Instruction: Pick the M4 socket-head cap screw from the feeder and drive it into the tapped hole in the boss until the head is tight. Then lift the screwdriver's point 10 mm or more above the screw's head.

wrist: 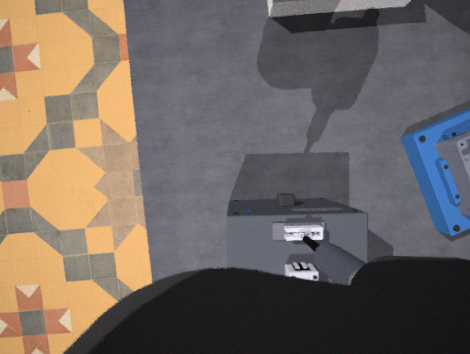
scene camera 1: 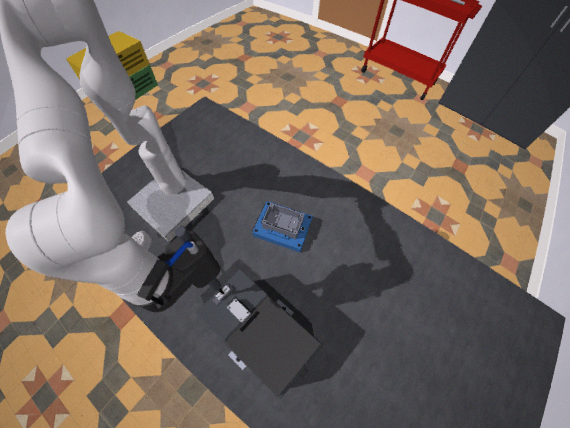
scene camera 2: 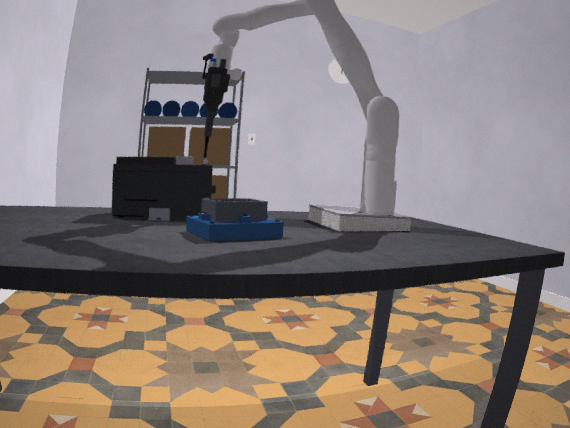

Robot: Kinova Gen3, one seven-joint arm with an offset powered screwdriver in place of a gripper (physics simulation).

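The dark screw feeder [scene camera 1: 274,345] [scene camera 2: 162,187] [wrist: 255,240] stands on the table. A small white pick-up block [scene camera 1: 223,292] [wrist: 290,232] sits on its top. My screwdriver [scene camera 1: 218,287] [scene camera 2: 205,158] [wrist: 305,238] points down with its bit's tip at this block, touching or just above it. The screw is too small to make out, and I cannot tell whether the bit holds one. A grey open housing [scene camera 1: 284,219] [scene camera 2: 237,210] [wrist: 452,150] sits in a blue fixture [scene camera 1: 292,245] [scene camera 2: 235,231] [wrist: 425,165], apart from the feeder. I cannot make out the tapped hole in the boss.
A second white block [scene camera 1: 239,310] [scene camera 2: 184,160] [wrist: 301,272] sits beside the pick-up block on the feeder. The feeder's taller box part rises beyond it. The arm's pale base plate [scene camera 1: 199,201] [scene camera 2: 325,220] [wrist: 300,11] is on the table [scene camera 1: 425,310] [scene camera 2: 425,250] [wrist: 190,150].
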